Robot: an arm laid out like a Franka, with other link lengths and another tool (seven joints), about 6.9 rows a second.
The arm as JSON. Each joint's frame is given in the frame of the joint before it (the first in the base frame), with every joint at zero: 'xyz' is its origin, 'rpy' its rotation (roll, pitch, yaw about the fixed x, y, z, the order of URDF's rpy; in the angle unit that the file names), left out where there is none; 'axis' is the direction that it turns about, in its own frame. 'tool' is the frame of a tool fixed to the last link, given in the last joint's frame.
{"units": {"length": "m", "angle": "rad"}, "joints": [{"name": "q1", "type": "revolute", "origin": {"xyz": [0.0, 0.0, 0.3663]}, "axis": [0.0, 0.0, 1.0]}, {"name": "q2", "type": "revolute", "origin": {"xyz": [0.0, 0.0, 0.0], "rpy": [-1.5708, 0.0, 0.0]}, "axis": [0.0, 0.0, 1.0]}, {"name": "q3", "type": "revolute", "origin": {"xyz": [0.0, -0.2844, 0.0], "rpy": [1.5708, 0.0, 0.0]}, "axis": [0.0, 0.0, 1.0]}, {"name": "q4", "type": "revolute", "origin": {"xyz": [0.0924, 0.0, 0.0], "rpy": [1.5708, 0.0, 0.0]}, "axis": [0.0, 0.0, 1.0]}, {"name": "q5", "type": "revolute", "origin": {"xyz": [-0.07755, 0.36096, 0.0], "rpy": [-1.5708, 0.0, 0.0]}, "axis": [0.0, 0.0, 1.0]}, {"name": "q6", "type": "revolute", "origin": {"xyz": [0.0, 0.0, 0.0], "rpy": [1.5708, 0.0, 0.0]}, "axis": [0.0, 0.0, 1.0]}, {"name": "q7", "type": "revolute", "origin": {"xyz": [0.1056, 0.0, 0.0], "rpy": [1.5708, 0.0, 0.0]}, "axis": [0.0, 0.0, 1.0]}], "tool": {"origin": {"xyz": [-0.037, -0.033, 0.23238], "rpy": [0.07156, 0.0, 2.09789]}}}
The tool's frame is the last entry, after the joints.
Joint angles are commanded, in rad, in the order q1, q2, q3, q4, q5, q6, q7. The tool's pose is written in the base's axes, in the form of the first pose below.
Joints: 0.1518 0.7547 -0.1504 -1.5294 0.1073 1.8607 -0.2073
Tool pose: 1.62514, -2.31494, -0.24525, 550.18, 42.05, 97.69
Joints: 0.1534 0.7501 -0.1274 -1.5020 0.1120 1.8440 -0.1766
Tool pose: 1.62421, -2.33571, -0.24907, 557.73, 60.18, 108.09
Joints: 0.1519 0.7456 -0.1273 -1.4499 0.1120 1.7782 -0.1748
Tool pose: 1.62298, -2.32816, -0.26036, 563.54, 62.34, 128.53
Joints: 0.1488 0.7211 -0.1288 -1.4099 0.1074 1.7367 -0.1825
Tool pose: 1.64651, -2.33791, -0.24635, 573.85, 61.15, 156.33
